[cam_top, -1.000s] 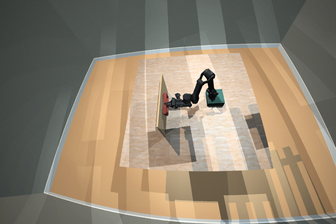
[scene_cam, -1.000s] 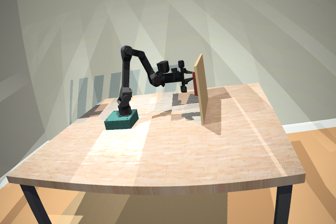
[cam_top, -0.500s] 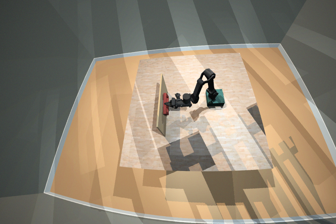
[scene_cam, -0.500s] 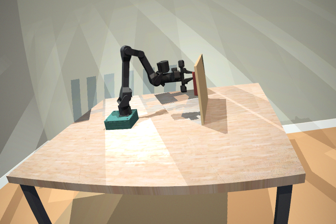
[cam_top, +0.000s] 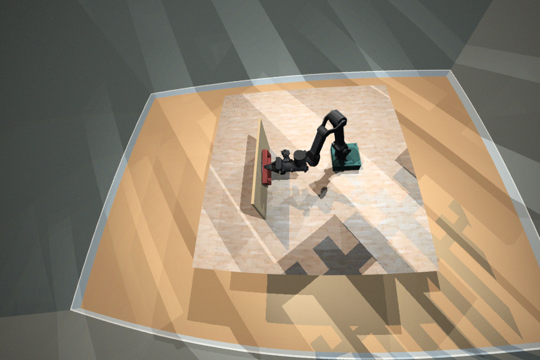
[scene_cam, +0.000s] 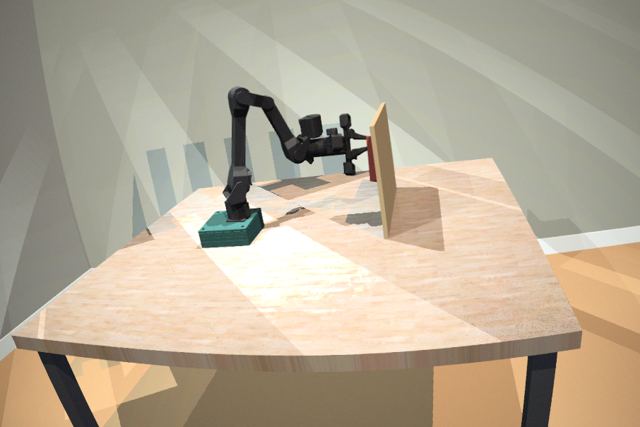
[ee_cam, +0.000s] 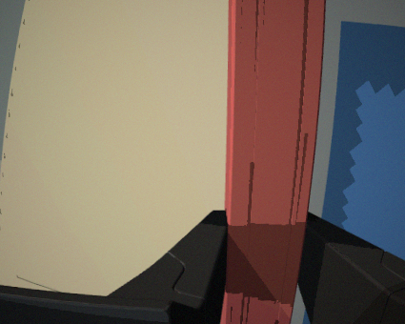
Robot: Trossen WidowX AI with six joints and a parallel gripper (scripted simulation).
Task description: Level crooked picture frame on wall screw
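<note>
The picture frame lies 10 mm ahead of my gripper tip, 20 mm to the right of it and 50 mm below it. Also, from my gripper tip: wall panel: 20 mm ahead, 10 mm to the right, 60 mm below.
</note>
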